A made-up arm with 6 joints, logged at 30 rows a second.
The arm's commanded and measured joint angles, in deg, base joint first. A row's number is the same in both.
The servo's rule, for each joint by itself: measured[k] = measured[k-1] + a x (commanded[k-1-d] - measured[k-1]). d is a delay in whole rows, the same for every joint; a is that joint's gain. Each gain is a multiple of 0.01, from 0.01 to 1. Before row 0 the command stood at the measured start. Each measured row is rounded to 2 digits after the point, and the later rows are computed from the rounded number. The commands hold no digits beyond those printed.
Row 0, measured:
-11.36 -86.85 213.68 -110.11 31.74 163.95
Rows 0 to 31, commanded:
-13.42 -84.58 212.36 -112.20 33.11 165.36
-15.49 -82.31 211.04 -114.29 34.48 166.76
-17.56 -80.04 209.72 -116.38 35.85 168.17
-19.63 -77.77 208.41 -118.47 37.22 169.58
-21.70 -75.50 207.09 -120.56 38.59 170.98
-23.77 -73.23 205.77 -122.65 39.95 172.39
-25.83 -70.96 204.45 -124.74 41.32 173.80
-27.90 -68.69 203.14 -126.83 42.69 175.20
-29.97 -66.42 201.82 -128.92 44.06 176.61
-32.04 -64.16 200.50 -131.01 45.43 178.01
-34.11 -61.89 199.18 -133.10 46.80 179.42
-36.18 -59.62 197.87 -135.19 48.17 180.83
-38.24 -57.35 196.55 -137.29 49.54 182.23
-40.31 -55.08 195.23 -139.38 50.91 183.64
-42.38 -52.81 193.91 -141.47 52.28 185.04
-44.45 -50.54 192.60 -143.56 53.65 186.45
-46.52 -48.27 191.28 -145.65 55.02 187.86
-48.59 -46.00 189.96 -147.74 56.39 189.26
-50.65 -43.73 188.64 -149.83 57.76 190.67
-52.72 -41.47 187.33 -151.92 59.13 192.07
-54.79 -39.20 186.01 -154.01 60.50 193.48
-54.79 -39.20 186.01 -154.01 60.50 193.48
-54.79 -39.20 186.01 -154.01 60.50 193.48
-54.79 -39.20 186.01 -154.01 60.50 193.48
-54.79 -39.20 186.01 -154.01 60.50 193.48
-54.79 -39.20 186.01 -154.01 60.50 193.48
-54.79 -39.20 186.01 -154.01 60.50 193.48
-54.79 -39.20 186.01 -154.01 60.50 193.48
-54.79 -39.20 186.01 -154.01 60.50 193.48
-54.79 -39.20 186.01 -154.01 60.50 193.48
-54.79 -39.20 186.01 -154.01 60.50 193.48
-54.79 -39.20 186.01 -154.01 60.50 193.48
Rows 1 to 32, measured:
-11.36 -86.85 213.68 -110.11 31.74 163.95
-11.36 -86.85 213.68 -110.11 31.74 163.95
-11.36 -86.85 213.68 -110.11 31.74 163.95
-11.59 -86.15 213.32 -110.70 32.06 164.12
-12.02 -84.96 212.70 -111.71 32.62 164.44
-12.63 -83.43 211.90 -113.02 33.36 164.89
-13.40 -81.68 210.96 -114.55 34.25 165.45
-14.31 -79.76 209.92 -116.23 35.25 166.11
-15.35 -77.74 208.80 -118.03 36.33 166.86
-16.50 -75.64 207.63 -119.91 37.48 167.69
-17.75 -73.49 206.42 -121.85 38.68 168.59
-19.09 -71.30 205.18 -123.83 39.92 169.55
-20.51 -69.09 203.92 -125.84 41.19 170.57
-22.01 -66.86 202.64 -127.87 42.48 171.63
-23.57 -64.62 201.35 -129.92 43.79 172.73
-25.18 -62.37 200.05 -131.98 45.11 173.87
-26.84 -60.11 198.75 -134.05 46.44 175.04
-28.55 -57.85 197.44 -136.13 47.78 176.24
-30.30 -55.58 196.13 -138.21 49.13 177.47
-32.08 -53.31 194.82 -140.29 50.48 178.72
-33.90 -51.04 193.51 -142.38 51.84 179.98
-35.74 -48.77 192.20 -144.47 53.20 181.26
-37.61 -46.51 190.89 -146.56 54.56 182.56
-39.50 -44.24 189.57 -148.65 55.93 183.87
-41.18 -42.68 188.61 -150.15 56.98 185.02
-42.68 -41.60 187.91 -151.23 57.79 186.04
-44.01 -40.86 187.40 -152.01 58.41 186.93
-45.20 -40.35 187.02 -152.57 58.89 187.72
-46.25 -39.99 186.75 -152.97 59.26 188.41
-47.19 -39.75 186.55 -153.26 59.55 189.02
-48.03 -39.58 186.40 -153.47 59.77 189.56
-48.77 -39.46 186.29 -153.62 59.94 190.03
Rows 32 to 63, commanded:
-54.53 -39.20 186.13 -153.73 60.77 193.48
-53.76 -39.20 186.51 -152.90 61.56 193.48
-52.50 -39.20 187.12 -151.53 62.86 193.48
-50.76 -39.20 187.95 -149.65 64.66 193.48
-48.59 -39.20 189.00 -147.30 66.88 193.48
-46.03 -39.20 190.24 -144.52 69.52 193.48
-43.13 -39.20 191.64 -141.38 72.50 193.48
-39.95 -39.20 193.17 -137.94 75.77 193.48
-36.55 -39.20 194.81 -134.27 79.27 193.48
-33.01 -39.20 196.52 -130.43 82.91 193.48
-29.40 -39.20 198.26 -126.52 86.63 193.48
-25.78 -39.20 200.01 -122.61 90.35 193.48
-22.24 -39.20 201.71 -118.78 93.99 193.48
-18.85 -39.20 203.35 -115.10 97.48 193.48
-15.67 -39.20 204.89 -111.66 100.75 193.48
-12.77 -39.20 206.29 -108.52 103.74 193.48
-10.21 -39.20 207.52 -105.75 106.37 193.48
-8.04 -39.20 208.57 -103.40 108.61 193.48
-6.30 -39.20 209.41 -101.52 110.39 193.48
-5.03 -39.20 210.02 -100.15 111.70 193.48
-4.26 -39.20 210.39 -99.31 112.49 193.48
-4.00 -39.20 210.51 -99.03 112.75 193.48
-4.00 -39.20 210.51 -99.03 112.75 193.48
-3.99 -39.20 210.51 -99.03 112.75 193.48
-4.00 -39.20 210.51 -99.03 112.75 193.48
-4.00 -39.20 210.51 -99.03 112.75 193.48
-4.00 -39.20 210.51 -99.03 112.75 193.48
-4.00 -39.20 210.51 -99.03 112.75 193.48
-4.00 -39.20 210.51 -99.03 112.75 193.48
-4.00 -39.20 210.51 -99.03 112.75 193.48
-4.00 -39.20 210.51 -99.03 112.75 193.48
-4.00 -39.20 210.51 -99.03 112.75 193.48
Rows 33 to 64, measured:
-49.43 -39.38 186.21 -153.73 60.07 190.44
-50.02 -39.32 186.16 -153.81 60.17 190.80
-50.54 -39.28 186.12 -153.87 60.25 191.12
-50.98 -39.26 186.12 -153.83 60.37 191.40
-51.29 -39.24 186.23 -153.57 60.64 191.65
-51.42 -39.23 186.47 -153.00 61.15 191.87
-51.35 -39.22 186.87 -152.06 61.96 192.06
-51.05 -39.21 187.45 -150.73 63.09 192.23
-50.50 -39.21 188.20 -148.99 64.57 192.38
-49.69 -39.21 189.13 -146.86 66.39 192.51
-48.62 -39.21 190.22 -144.36 68.55 192.63
-47.29 -39.21 191.46 -141.53 71.02 192.73
-45.72 -39.21 192.83 -138.42 73.75 192.82
-43.92 -39.21 194.30 -135.09 76.71 192.90
-41.92 -39.21 195.84 -131.60 79.85 192.97
-39.76 -39.21 197.42 -128.01 83.10 193.03
-37.46 -39.21 199.02 -124.40 86.41 193.08
-35.06 -39.21 200.60 -120.83 89.71 193.13
-32.61 -39.21 202.14 -117.38 92.94 193.17
-30.15 -39.21 203.59 -114.12 96.03 193.21
-27.72 -39.21 204.93 -111.12 98.92 193.24
-25.36 -39.21 206.14 -108.43 101.56 193.27
-23.12 -39.21 207.19 -106.11 103.89 193.30
-21.05 -39.21 208.05 -104.21 105.87 193.32
-19.17 -39.21 208.71 -102.76 107.45 193.34
-17.50 -39.21 209.20 -101.72 108.67 193.36
-16.01 -39.21 209.55 -100.97 109.61 193.37
-14.69 -39.21 209.81 -100.43 110.33 193.38
-13.51 -39.21 210.00 -100.04 110.89 193.39
-12.46 -39.21 210.14 -99.76 111.32 193.40
-11.53 -39.21 210.24 -99.56 111.65 193.41
-10.70 -39.21 210.31 -99.41 111.90 193.42

